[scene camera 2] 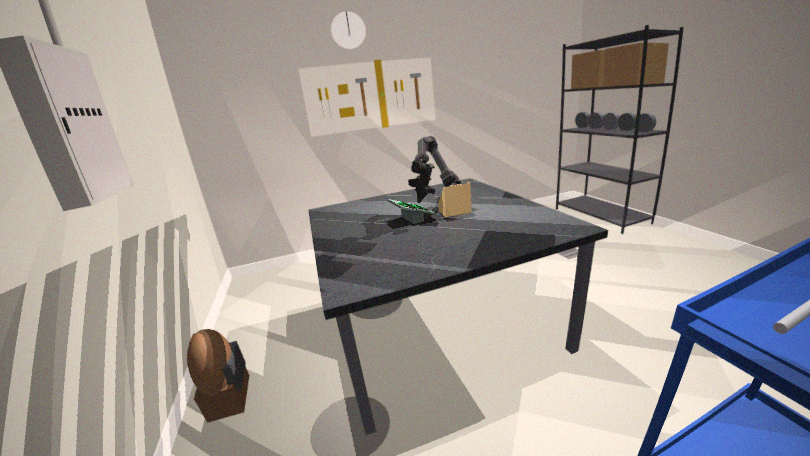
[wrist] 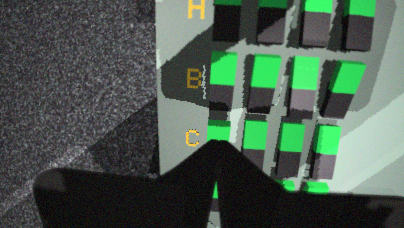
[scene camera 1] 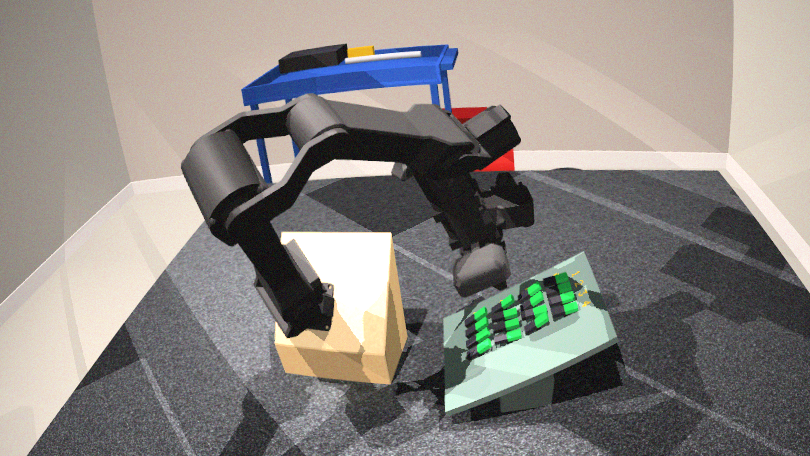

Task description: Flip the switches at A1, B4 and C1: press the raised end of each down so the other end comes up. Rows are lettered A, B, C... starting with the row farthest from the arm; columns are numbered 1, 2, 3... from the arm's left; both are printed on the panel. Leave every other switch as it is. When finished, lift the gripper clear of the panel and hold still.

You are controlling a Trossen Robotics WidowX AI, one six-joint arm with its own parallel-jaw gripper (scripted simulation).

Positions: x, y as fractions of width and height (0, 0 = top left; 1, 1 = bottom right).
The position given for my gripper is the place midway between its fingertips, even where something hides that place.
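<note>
Through scene camera 1 I can see my gripper (scene camera 1: 0.62, 0.63), shut and holding nothing. The wrist view shows my gripper too (wrist: 0.54, 0.65), and a B4 switch (wrist: 0.86, 0.34) is visible there as well.
</note>
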